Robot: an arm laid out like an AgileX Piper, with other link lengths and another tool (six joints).
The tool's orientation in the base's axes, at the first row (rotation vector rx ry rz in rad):
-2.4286 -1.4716 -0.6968
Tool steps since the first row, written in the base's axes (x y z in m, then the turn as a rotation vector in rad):
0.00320 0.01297 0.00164 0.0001 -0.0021 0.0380
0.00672 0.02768 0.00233 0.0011 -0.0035 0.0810
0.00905 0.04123 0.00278 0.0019 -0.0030 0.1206
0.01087 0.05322 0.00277 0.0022 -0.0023 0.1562
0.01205 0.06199 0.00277 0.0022 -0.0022 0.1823
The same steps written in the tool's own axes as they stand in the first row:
0.01211 -0.00327 0.00489 0.0174 0.0033 -0.0337
0.02521 -0.00714 0.01141 0.0382 0.0073 -0.0711
0.03684 -0.01151 0.01732 0.0587 0.0100 -0.1049
0.04682 -0.01562 0.02284 0.0772 0.0120 -0.1353
0.05408 -0.01876 0.02683 0.0903 0.0135 -0.1578

